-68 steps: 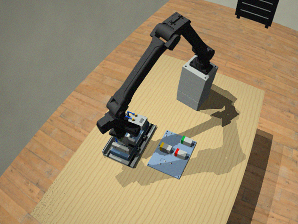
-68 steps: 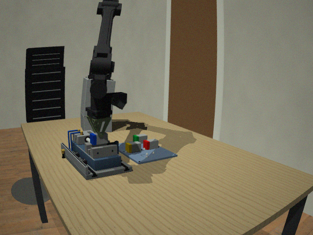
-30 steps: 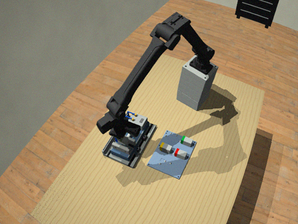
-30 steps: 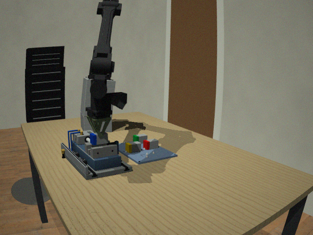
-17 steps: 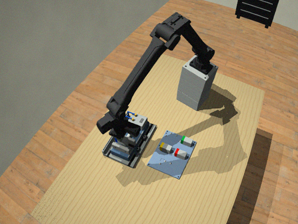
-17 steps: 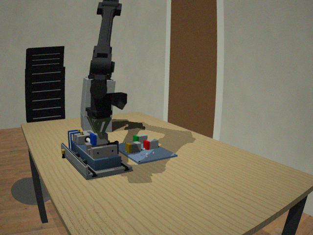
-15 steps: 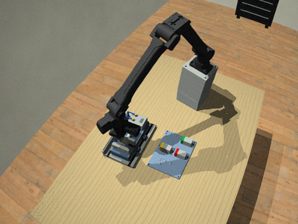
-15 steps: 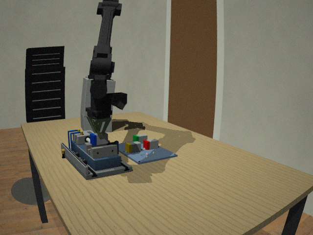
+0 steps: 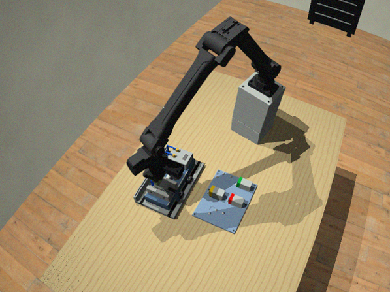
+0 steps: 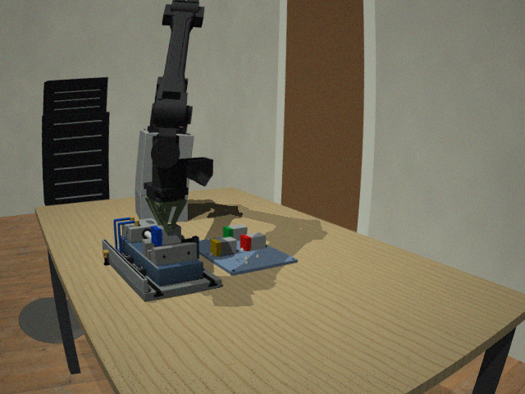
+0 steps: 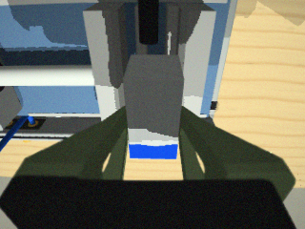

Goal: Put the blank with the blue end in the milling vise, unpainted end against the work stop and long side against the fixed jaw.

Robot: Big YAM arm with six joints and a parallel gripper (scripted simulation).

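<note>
My gripper is now 50 mm above the fixed jaw, 20 mm short of it and 10 mm to the right of it. Also, from my hand: light blue plate 220 mm to the left, 150 mm behind, 130 mm below; then yellow-ended blank 180 mm to the left, 150 mm behind, 100 mm below; then black work stop rod 50 mm to the left, 40 mm below, 20 mm behind.
</note>
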